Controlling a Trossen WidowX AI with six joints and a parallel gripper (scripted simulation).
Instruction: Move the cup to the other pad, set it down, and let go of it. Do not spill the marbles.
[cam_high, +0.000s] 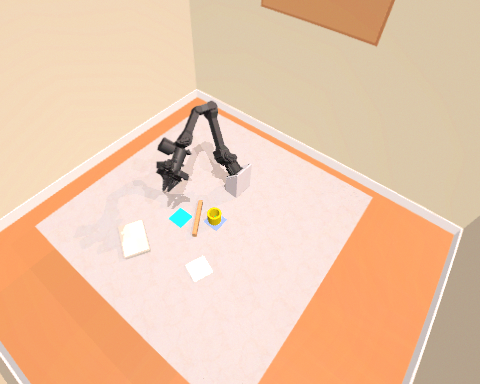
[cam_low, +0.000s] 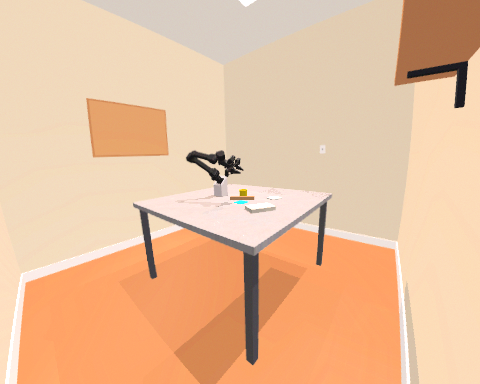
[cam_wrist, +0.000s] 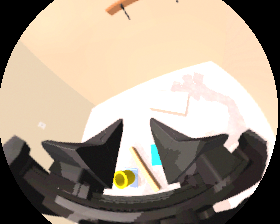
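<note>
Now: gripper tip 21 cm above the yellow cup, 15 cm to the right of it and 15 cm past it. From my gripper tip the other things lie so: pale blue pad: 26 cm below, 16 cm to the left, 15 cm behind; then bright cyan pad: 26 cm below, 4 cm behind, 2 cm to the left; then thin wooden bar: 24 cm below, 9 cm to the left, 9 cm behind.
</note>
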